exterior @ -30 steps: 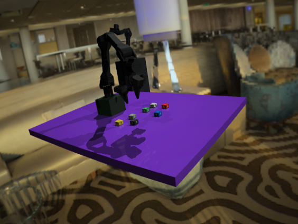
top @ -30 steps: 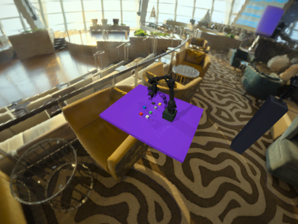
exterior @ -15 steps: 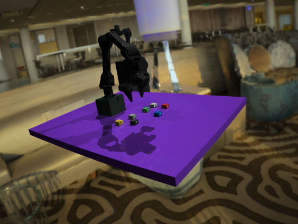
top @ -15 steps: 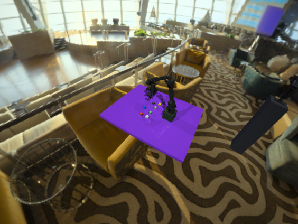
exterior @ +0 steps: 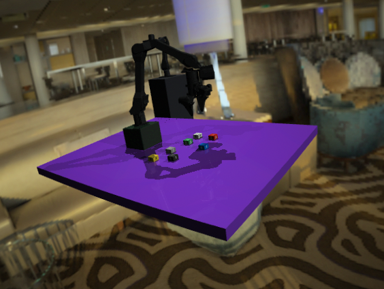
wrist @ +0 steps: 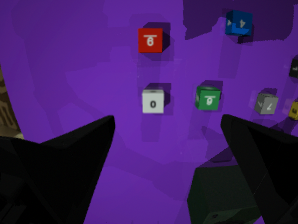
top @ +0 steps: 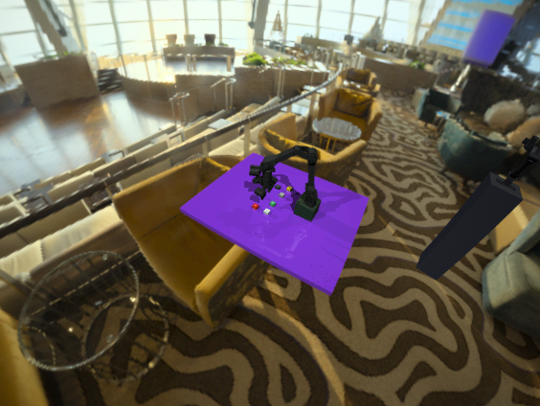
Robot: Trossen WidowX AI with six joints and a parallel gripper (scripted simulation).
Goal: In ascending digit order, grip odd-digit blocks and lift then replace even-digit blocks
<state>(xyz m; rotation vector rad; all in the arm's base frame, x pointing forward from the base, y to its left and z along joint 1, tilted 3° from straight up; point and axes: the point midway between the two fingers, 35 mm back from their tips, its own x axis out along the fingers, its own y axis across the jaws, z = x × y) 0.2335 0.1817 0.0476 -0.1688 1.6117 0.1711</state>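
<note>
Right now my gripper tip is 3 cm past the white block, 1 cm to the right of it and 11 cm above it. Also, from my gripper tip: green block (8 cm to the right, 11 cm below); red block (6 cm ahead, 3 cm to the left, 11 cm below); blue block (12 cm ahead, 9 cm to the right, 11 cm below).
</note>
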